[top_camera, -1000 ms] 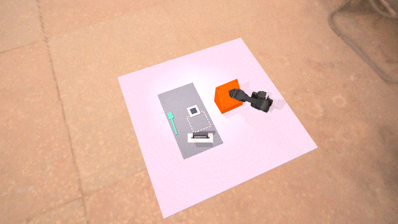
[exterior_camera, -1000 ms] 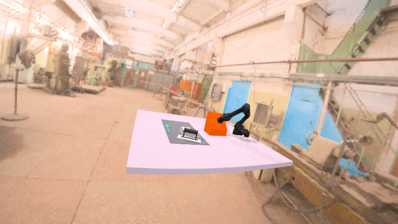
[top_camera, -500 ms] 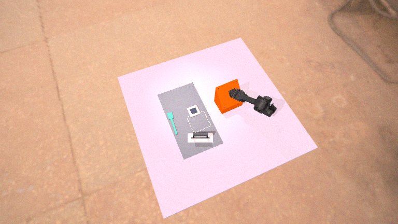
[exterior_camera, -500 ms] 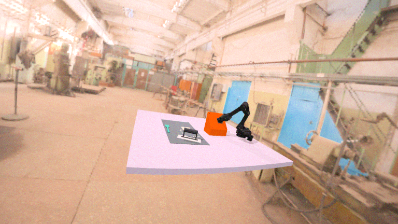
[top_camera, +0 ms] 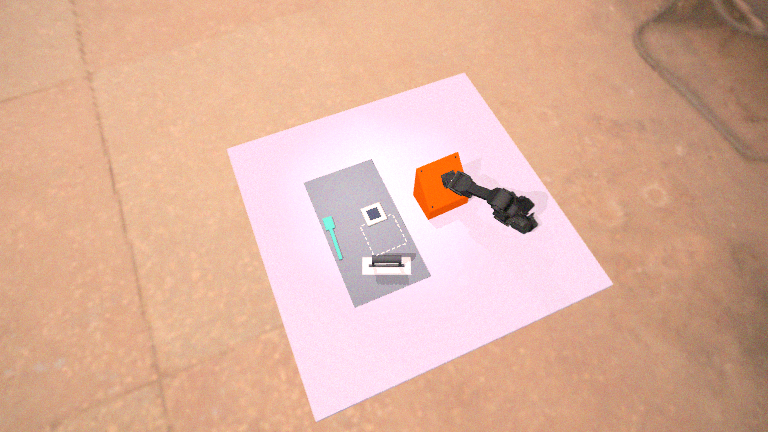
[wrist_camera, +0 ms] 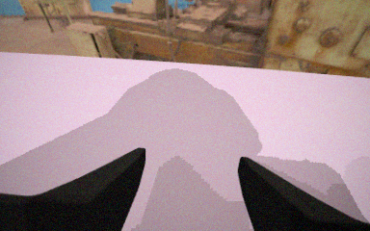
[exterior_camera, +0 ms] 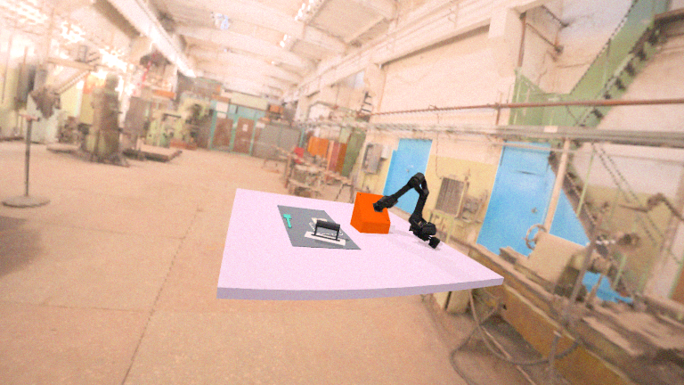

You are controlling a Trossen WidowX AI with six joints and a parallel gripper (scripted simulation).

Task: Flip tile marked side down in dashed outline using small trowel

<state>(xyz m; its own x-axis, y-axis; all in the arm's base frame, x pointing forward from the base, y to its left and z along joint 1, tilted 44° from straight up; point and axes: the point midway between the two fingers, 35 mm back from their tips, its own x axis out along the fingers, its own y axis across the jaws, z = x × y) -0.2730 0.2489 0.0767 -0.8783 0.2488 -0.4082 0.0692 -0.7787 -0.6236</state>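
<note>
Right now the trowel is 680 mm ahead of my gripper tip, 40 mm to the right of it and 30 mm above it. Also, from my gripper tip: teal flat tool 840 mm ahead, 280 mm to the right, 10 mm below; then grey mat 700 mm ahead, 250 mm to the right, 30 mm below; then tile 640 mm ahead, 290 mm to the right, 10 mm below.
</note>
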